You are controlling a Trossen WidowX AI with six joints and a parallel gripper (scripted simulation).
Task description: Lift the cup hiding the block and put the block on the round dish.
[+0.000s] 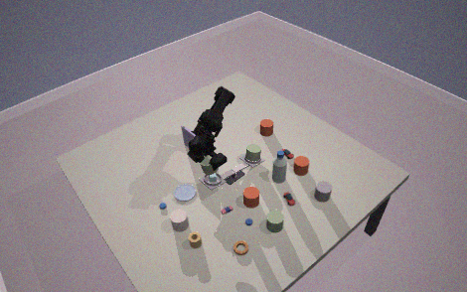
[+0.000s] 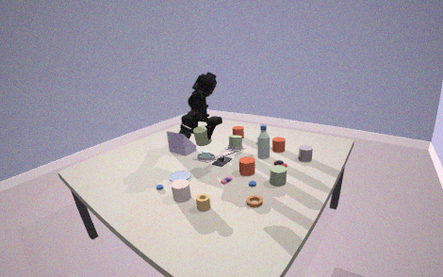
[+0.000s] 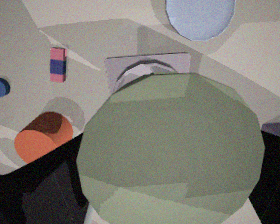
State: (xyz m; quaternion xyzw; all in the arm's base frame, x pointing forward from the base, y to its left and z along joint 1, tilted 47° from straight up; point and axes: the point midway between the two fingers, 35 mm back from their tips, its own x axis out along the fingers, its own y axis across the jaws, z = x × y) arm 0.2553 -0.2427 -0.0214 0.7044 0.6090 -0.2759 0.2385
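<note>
The teal block is 8 cm below my gripper tip and 1 cm to the left of it. From my gripper tip the other things lie so: round light-blue dish: 17 cm below, 9 cm to the right, 9 cm behind; then pink-and-blue piece: 16 cm below, 13 cm ahead, 4 cm to the right; then balance: 13 cm to the left, 13 cm below, 1 cm ahead.
</note>
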